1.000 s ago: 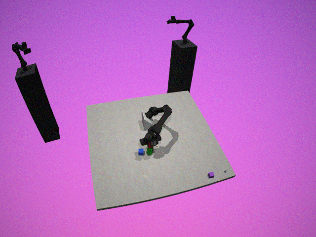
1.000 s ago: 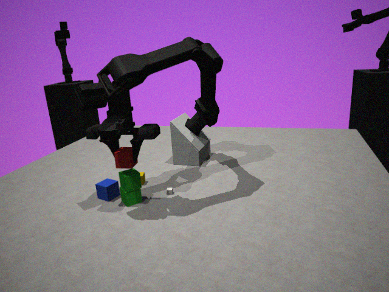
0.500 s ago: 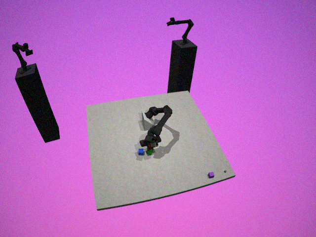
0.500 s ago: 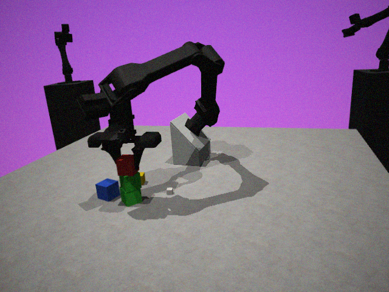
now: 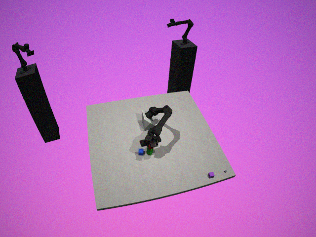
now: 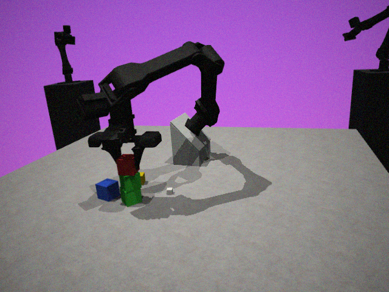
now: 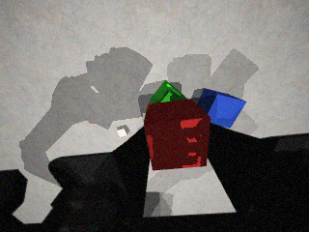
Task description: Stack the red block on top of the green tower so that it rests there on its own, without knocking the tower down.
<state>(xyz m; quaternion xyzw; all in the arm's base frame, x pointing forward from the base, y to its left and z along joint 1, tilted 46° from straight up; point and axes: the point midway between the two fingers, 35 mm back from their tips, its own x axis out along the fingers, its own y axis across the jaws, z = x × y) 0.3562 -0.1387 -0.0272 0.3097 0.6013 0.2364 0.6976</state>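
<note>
The red block is 10 mm above my gripper tip. Also, from my gripper tip: tiny white cube: 50 mm behind, 90 mm to the left, 90 mm below; yellow cube: 120 mm behind, 20 mm to the right, 80 mm below; blue cube: 20 mm behind, 80 mm to the right, 70 mm below.
</note>
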